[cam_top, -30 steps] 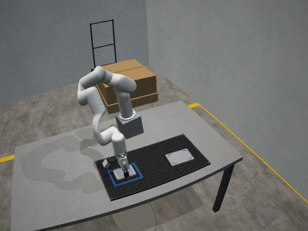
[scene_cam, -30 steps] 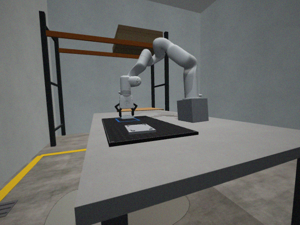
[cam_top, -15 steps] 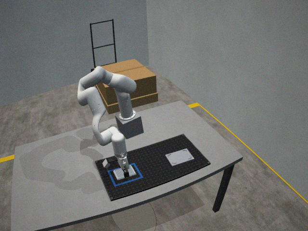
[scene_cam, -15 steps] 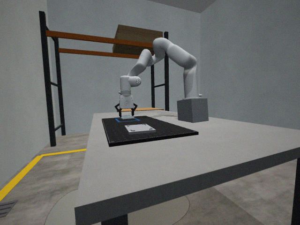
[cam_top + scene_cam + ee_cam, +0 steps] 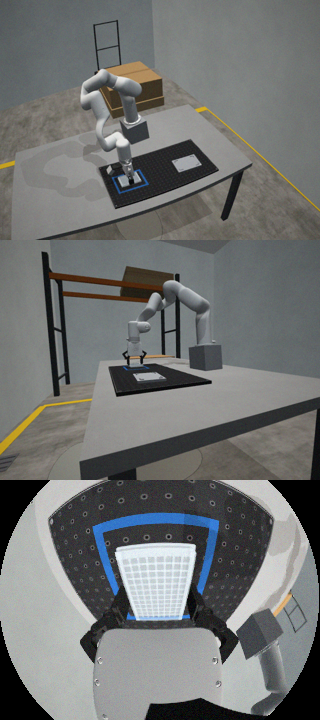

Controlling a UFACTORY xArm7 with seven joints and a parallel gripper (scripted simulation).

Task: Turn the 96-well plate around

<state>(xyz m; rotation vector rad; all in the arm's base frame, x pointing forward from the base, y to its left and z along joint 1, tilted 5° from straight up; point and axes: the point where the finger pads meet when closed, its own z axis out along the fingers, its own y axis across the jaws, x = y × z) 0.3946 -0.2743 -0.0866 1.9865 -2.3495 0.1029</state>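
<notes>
Right now the white 96-well plate is 10 mm below my hand. Also, from my hand: plate nest N1: 90 mm ahead, 380 mm to the left, 20 mm below.
</notes>
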